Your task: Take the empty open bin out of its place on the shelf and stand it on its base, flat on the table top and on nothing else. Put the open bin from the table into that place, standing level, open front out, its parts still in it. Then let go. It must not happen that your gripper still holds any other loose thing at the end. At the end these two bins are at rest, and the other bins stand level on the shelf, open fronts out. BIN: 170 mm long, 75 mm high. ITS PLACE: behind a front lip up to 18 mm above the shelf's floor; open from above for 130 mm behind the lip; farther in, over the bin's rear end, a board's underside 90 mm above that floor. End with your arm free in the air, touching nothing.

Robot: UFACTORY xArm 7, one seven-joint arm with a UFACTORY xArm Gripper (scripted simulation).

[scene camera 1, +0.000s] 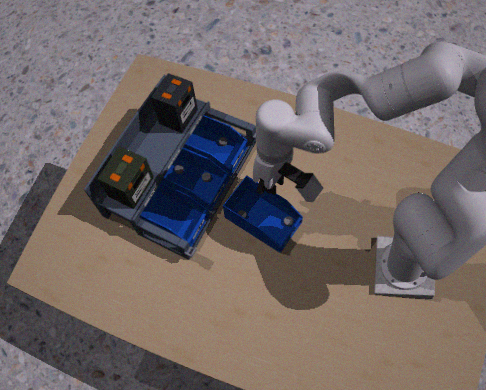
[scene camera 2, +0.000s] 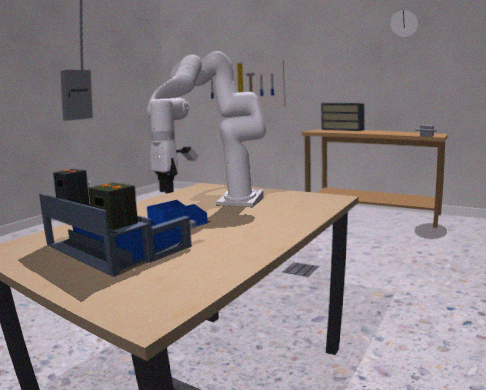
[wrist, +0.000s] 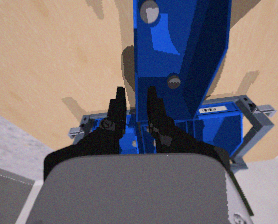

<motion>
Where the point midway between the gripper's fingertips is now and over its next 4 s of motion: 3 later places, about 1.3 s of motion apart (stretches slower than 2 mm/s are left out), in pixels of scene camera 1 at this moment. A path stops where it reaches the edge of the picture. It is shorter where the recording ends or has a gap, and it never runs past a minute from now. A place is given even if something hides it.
My gripper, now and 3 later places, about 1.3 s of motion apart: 273, 186; 272, 190; 272, 197; 272, 188
</motion>
